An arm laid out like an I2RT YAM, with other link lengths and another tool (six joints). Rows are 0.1 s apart.
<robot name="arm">
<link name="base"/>
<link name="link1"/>
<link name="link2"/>
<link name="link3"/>
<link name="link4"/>
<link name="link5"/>
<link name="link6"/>
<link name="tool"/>
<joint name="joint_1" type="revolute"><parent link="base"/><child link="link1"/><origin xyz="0.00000 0.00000 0.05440"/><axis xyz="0 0 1"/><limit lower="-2.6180" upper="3.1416"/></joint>
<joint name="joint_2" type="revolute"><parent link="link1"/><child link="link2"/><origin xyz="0.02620 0.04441 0.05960" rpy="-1.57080 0.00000 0.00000"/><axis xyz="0 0 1"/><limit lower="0.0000" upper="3.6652"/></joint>
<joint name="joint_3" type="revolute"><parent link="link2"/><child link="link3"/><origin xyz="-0.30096 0.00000 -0.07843" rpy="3.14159 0.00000 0.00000"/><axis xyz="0 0 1"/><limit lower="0.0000" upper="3.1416"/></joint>
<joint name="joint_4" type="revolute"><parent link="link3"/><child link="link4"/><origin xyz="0.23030 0.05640 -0.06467"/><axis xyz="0 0 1"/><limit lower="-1.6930" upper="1.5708"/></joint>
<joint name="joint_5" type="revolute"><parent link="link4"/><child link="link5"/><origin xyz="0.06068 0.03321 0.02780" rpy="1.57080 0.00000 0.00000"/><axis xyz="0 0 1"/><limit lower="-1.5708" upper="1.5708"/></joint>
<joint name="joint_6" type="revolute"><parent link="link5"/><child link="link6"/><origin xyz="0.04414 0.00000 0.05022" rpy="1.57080 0.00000 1.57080"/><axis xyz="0 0 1"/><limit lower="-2.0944" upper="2.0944"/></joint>
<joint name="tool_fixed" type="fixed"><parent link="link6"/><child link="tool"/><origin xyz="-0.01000 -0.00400 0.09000" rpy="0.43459 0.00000 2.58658"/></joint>
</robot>
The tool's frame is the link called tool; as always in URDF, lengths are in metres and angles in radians.
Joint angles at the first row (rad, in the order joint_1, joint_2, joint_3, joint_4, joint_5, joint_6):
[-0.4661, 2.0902, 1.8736, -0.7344, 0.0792, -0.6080]
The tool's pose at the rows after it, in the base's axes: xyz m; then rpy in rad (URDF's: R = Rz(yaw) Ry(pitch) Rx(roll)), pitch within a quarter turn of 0, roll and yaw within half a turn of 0:
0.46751, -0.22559, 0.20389, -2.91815, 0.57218, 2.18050
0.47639, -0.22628, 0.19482, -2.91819, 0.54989, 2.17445
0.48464, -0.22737, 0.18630, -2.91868, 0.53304, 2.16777
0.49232, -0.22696, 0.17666, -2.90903, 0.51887, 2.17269
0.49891, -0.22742, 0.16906, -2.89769, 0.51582, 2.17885
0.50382, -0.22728, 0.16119, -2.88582, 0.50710, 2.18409
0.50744, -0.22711, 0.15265, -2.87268, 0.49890, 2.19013
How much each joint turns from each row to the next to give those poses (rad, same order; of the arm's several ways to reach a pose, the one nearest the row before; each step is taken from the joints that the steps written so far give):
[0.0095, 0.0461, 0.0547, -0.0264, -0.0067, 0.0119]
[0.0056, 0.0469, 0.0494, -0.0231, -0.0026, 0.0157]
[0.0044, 0.0433, 0.0454, -0.0174, -0.0014, 0.0140]
[0.0078, 0.0413, 0.0395, -0.0152, 0.0041, 0.0065]
[0.0066, 0.0330, 0.0312, -0.0059, 0.0091, 0.0015]
[0.0057, 0.0303, 0.0276, -0.0103, 0.0070, 0.0031]
[0.0047, 0.0255, 0.0165, -0.0040, 0.0076, 0.0015]

